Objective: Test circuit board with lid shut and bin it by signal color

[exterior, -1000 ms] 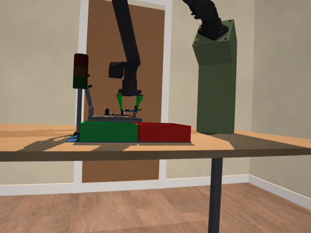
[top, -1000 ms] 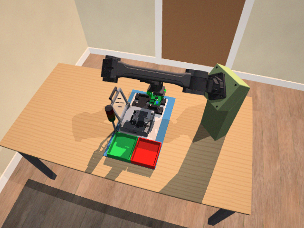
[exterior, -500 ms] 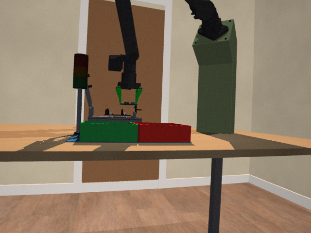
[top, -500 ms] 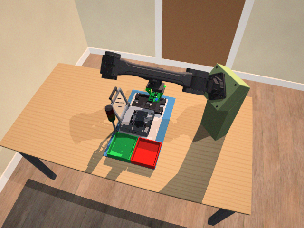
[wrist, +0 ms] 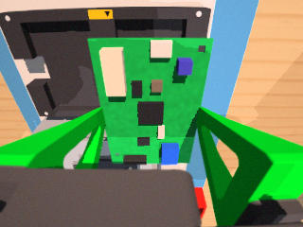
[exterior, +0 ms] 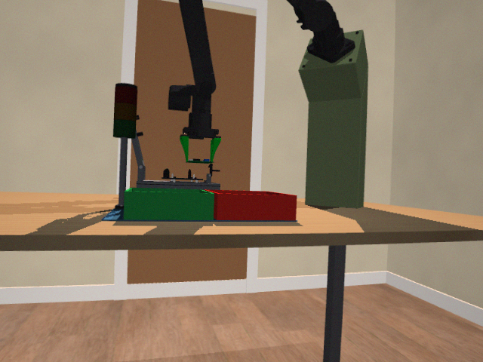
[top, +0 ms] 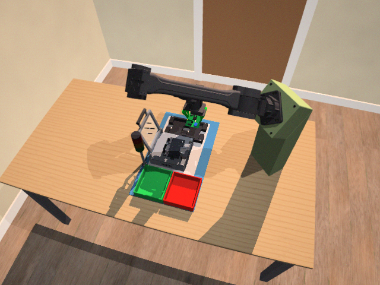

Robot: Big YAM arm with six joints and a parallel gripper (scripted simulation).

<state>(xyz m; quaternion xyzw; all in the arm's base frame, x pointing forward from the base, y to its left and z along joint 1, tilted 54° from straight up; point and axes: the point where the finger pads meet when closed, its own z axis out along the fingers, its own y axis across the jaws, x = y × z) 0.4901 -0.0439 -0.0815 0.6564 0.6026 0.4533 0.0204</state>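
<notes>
Right now my hand is right at the green circuit board. Also, from my hand: latch hook (23 cm to the left, 4 cm below, 4 cm behind); then tester plate (19 cm to the left, 5 cm below, 3 cm ahead); then tester lid (20 cm to the left, 15 cm ahead, 6 cm above).
</notes>
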